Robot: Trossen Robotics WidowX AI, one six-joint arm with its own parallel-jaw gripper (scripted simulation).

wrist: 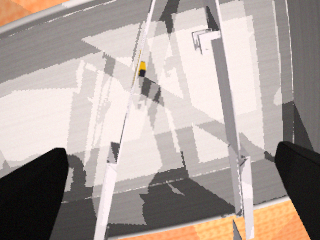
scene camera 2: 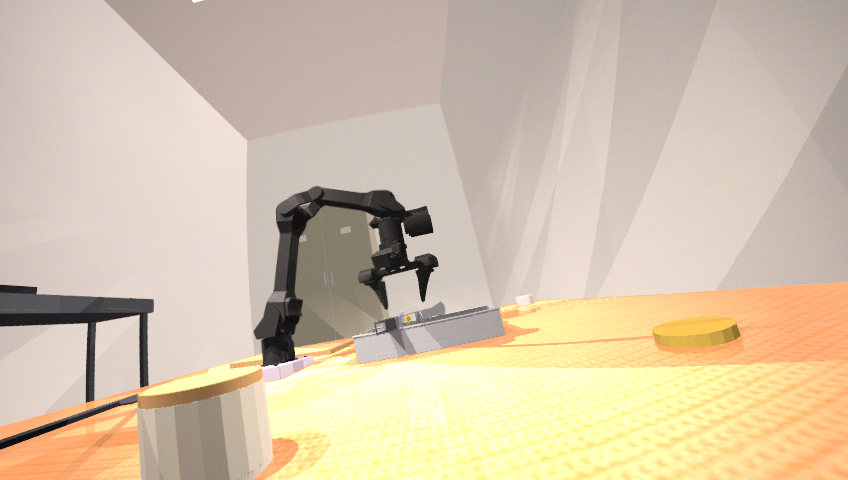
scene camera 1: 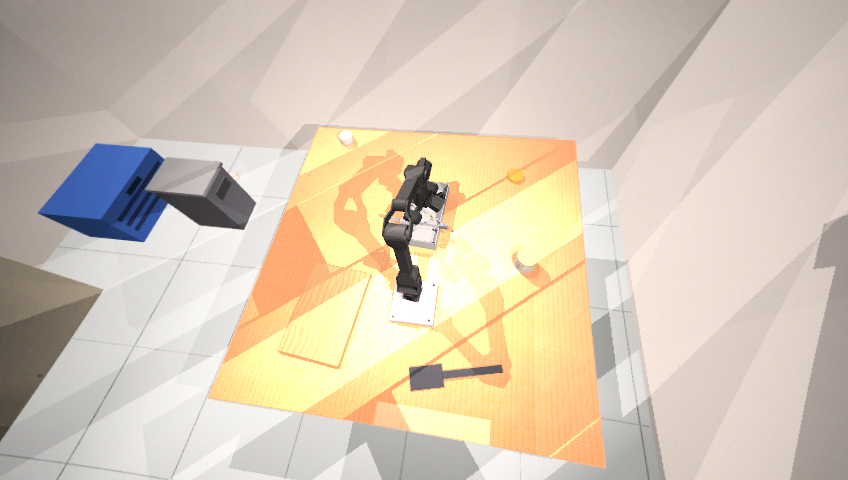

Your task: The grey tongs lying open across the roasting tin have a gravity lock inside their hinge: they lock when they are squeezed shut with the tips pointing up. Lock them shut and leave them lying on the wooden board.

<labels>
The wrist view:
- gripper
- grey roasting tin
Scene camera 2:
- gripper
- yellow disc
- lidded white pot
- grey roasting tin
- wooden board
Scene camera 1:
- gripper
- dark spatula
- grey roasting tin
</labels>
